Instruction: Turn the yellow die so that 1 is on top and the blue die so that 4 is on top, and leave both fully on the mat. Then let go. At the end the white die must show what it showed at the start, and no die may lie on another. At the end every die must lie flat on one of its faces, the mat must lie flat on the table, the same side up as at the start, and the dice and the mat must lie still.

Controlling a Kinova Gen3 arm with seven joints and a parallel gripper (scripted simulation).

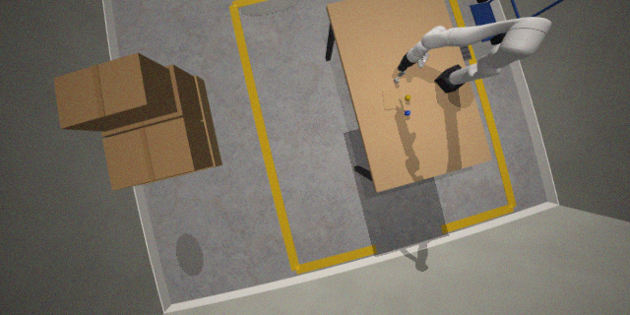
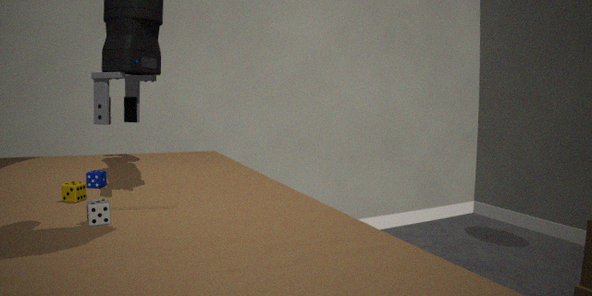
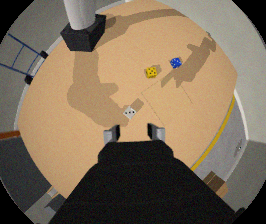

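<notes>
The white die is 30 mm behind my hand, 10 mm to the left of it and 140 mm below it. Round my hand: tan mat 20 mm ahead, 150 mm to the left, 150 mm below; then yellow die 90 mm behind, 150 mm to the left, 140 mm below; then blue die 70 mm behind, 260 mm to the left, 140 mm below.
</notes>
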